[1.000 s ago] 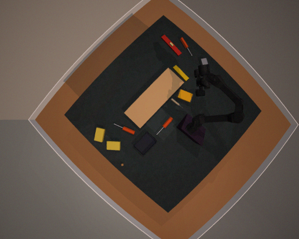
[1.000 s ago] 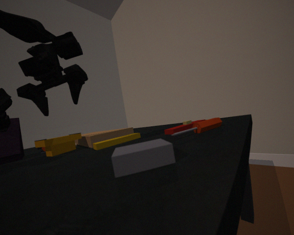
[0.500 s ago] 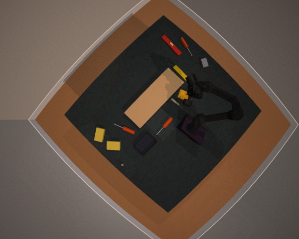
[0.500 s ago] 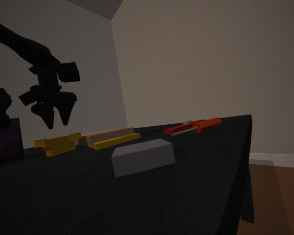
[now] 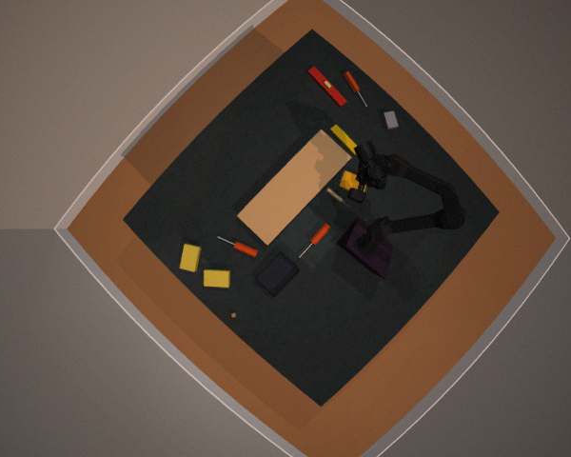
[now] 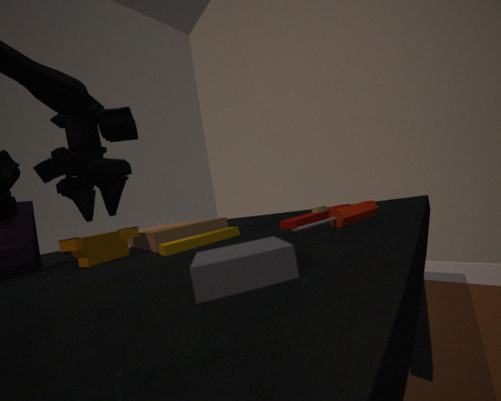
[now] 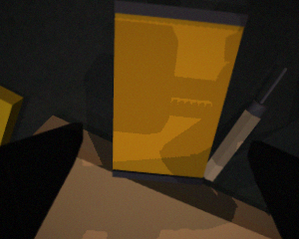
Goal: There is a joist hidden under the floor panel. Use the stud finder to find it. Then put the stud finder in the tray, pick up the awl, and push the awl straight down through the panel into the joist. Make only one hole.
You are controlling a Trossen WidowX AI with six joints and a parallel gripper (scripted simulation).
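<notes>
Right now the yellow stud finder is 70 mm below my gripper tip, 20 mm behind it and 10 mm to the right of it. From my gripper tip the other things lie so: awl: 80 mm to the left, 80 mm below, 20 mm behind; stud finder light: 90 mm below, 30 mm behind, 10 mm to the right; yellow bar: 160 mm ahead, 130 mm to the right, 80 mm below.
</notes>
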